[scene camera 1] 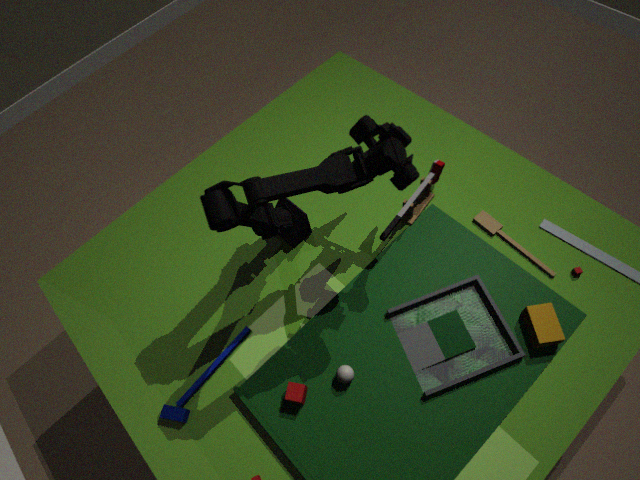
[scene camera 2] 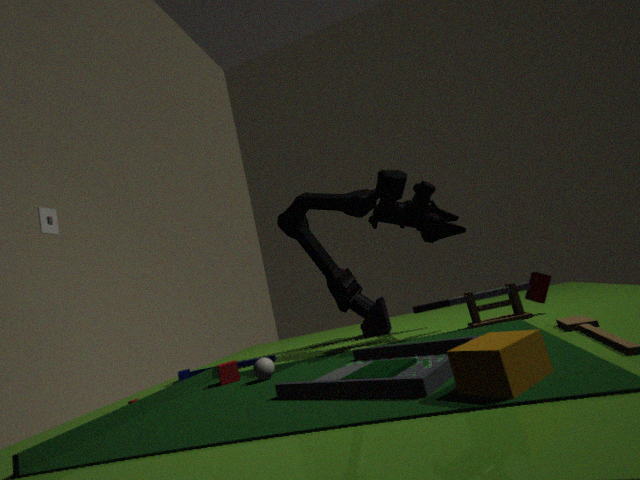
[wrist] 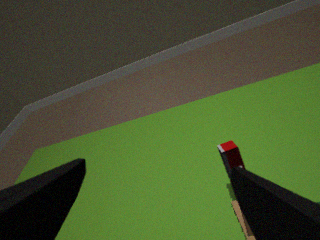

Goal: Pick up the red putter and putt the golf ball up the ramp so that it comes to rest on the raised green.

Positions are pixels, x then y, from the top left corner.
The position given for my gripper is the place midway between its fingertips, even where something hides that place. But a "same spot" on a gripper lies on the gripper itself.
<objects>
My gripper shows in scene camera 1 [399,141], in scene camera 2 and in the wrist view. The same spot on a walled ramp course: [scene camera 1: 431,347] is [scene camera 2: 345,373]. The same spot on my gripper: [wrist: 46,199] is [scene camera 2: 444,213].
</objects>
